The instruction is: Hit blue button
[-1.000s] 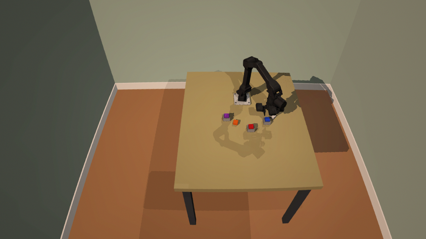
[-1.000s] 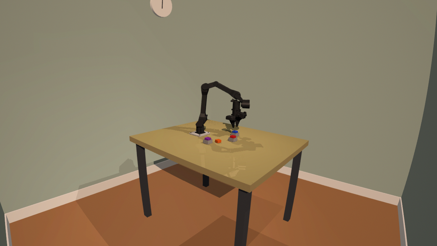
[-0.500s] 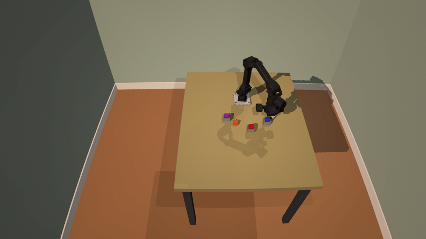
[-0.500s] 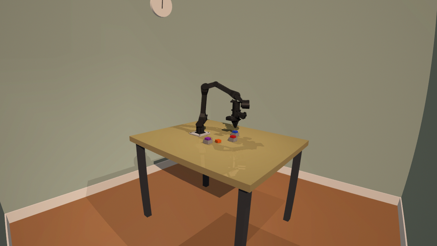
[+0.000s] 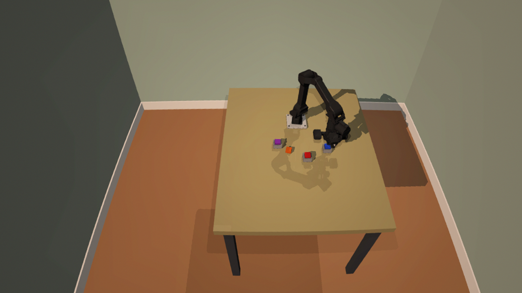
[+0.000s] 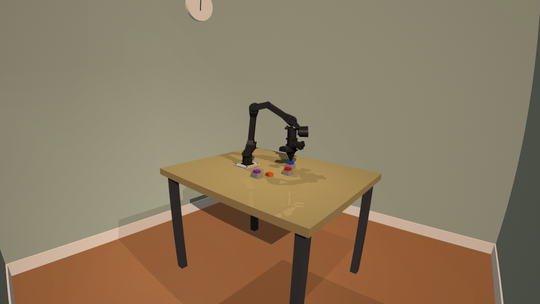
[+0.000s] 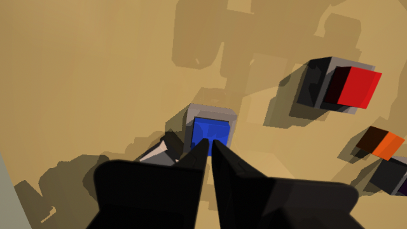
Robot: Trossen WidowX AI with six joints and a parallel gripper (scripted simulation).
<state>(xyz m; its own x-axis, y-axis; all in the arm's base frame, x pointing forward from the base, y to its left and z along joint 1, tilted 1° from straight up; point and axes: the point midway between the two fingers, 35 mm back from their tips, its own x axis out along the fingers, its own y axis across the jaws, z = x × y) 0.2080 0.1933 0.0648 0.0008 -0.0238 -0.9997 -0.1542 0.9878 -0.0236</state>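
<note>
The blue button is 2 cm below my gripper tip. From my gripper tip the other things lie so: small white block 6 cm behind, 4 cm to the left, 4 cm below; orange block 22 cm to the right, 4 cm below, 4 cm ahead; red button 11 cm to the right, 8 cm ahead, 2 cm below.
</note>
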